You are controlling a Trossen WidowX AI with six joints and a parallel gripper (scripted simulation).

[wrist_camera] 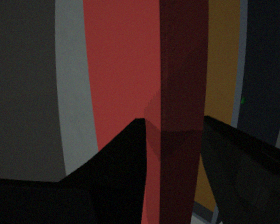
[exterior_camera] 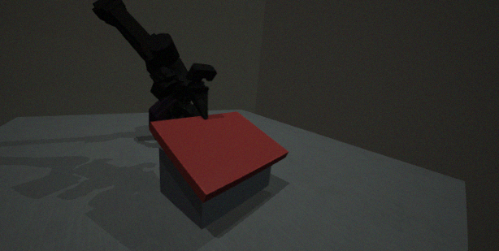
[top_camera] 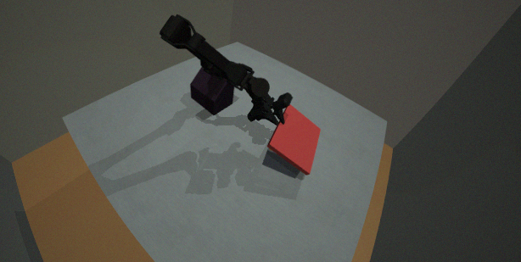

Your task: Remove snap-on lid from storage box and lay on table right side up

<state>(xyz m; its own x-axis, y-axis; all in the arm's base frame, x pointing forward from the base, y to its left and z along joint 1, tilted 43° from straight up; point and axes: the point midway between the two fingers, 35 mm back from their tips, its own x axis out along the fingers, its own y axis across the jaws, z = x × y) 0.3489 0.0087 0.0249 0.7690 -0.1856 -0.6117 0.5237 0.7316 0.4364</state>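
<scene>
Right now my gripper tip is 70 mm short of the red lid, 30 mm to the right of it and 20 mm above it. The rest, counted from my gripper tip: storage box 60 mm ahead, 20 mm to the left, 90 mm below.
</scene>
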